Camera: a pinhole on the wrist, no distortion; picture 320 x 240 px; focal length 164.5 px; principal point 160.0 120.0 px. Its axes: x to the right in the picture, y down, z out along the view. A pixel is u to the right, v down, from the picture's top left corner.
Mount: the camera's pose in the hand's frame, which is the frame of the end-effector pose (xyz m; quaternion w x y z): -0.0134 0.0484 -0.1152 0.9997 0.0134 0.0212 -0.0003
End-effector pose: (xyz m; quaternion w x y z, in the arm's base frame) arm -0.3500 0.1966 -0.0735 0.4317 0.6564 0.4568 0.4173
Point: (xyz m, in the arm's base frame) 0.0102 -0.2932 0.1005
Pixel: 33 231
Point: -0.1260 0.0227 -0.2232
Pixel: 102 83
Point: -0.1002 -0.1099 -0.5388
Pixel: 63 12
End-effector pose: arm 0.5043 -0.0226 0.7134 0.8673 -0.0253 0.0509 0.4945
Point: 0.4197 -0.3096 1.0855
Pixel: 35 80
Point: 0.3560 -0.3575 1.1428
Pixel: 19 94
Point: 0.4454 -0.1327 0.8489
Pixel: 64 87
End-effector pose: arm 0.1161 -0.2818 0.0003 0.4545 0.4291 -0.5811 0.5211
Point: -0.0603 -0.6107 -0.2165
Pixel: 98 175
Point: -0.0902 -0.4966 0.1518
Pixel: 254 172
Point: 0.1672 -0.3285 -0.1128
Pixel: 43 44
